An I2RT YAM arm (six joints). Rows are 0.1 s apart.
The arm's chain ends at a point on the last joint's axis. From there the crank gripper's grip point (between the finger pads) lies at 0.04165 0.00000 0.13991 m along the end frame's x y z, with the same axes.
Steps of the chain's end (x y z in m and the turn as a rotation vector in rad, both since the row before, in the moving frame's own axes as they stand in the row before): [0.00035 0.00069 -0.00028 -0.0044 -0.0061 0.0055]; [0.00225 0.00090 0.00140 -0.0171 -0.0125 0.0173]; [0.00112 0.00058 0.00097 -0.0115 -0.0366 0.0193]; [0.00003 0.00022 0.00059 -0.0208 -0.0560 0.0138]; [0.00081 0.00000 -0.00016 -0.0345 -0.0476 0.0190]
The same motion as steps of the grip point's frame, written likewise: [-0.00051 0.00153 -0.00003 -0.0044 -0.0061 0.0055]; [0.00047 0.00400 0.00188 -0.0171 -0.0125 0.0173]; [-0.00405 0.00295 0.00239 -0.0115 -0.0366 0.0193]; [-0.00789 0.00367 0.00267 -0.0208 -0.0560 0.0138]; [-0.00595 0.00559 0.00157 -0.0345 -0.0476 0.0190]
